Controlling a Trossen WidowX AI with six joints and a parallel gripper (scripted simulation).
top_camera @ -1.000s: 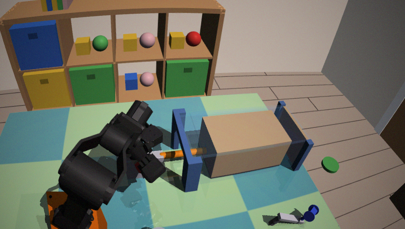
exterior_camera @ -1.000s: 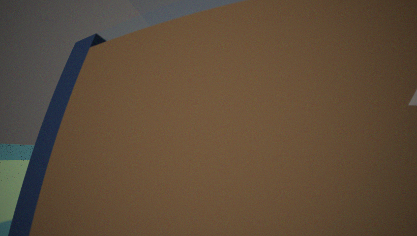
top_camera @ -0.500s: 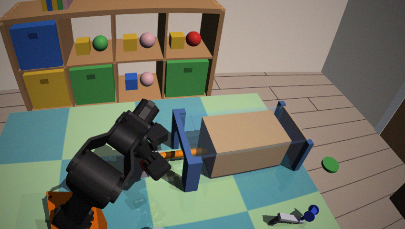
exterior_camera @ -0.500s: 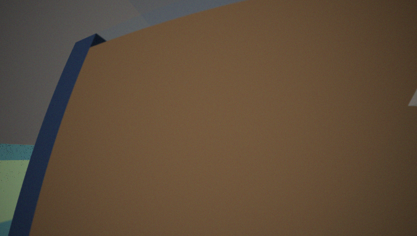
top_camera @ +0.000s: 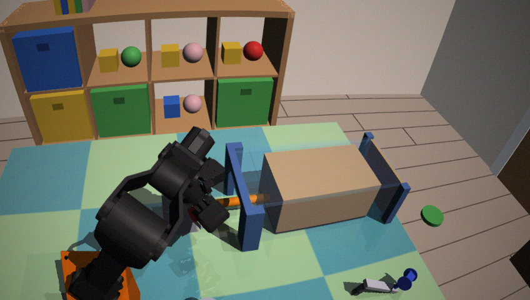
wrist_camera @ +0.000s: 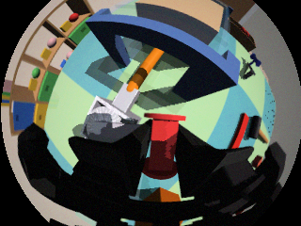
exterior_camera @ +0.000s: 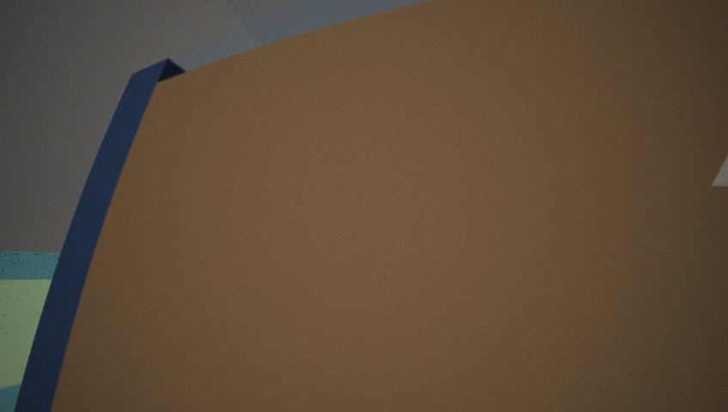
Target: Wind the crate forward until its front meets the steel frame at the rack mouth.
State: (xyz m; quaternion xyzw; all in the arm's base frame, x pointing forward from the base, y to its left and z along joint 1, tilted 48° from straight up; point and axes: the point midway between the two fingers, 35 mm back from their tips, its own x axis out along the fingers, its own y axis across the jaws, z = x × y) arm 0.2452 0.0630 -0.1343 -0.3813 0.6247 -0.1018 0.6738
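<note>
Right now my gripper tip is 30 mm to the right of the crank handle, 30 mm past it and 30 mm above it. The rest, counted from my gripper tip: blue frame (100 mm ahead, 70 mm to the left, 30 mm below); red knob (20 mm behind, 10 mm to the right); grey winch (100 mm below, 80 mm to the left, 80 mm behind).
</note>
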